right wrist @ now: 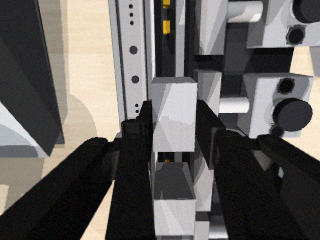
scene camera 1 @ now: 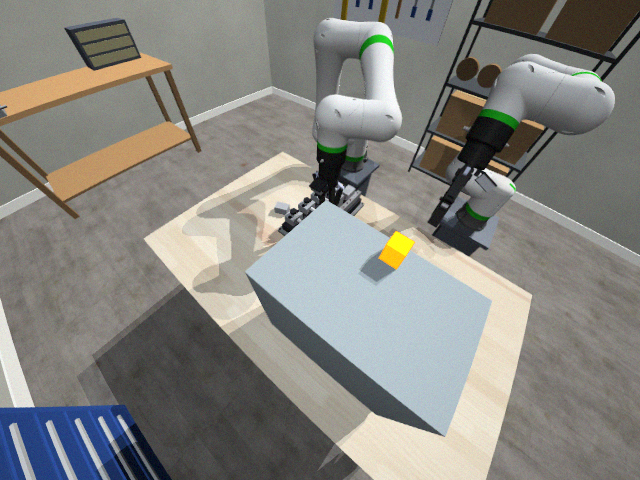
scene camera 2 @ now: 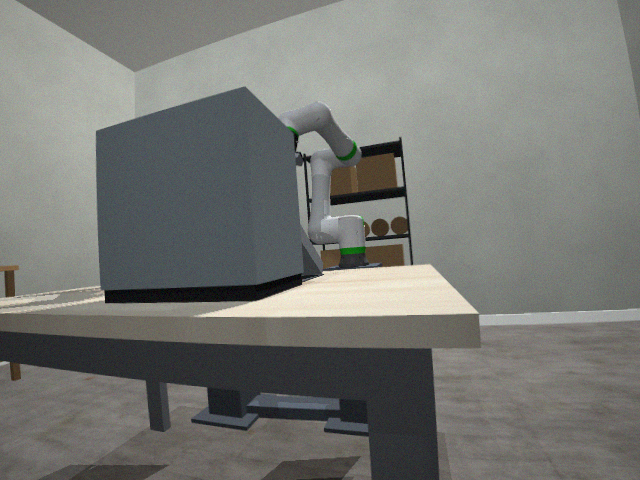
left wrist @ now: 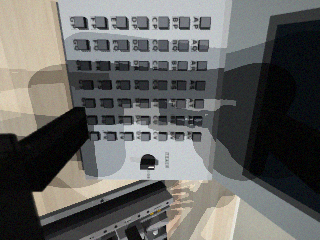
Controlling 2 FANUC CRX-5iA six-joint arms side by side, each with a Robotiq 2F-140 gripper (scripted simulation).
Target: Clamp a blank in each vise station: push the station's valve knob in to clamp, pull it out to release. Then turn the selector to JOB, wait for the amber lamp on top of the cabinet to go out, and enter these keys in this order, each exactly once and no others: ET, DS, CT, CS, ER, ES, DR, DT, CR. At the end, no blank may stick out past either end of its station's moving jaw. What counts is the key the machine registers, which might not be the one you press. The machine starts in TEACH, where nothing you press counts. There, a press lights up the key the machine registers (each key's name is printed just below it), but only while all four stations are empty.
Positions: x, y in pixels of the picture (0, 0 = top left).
Labels:
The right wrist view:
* my right gripper: 173, 115
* grey blank: 174, 99
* grey blank: 174, 198
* moving jaw: 202, 178
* black valve knob: 289, 114
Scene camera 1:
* my left gripper: 433, 220
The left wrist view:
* my left gripper: 172, 123

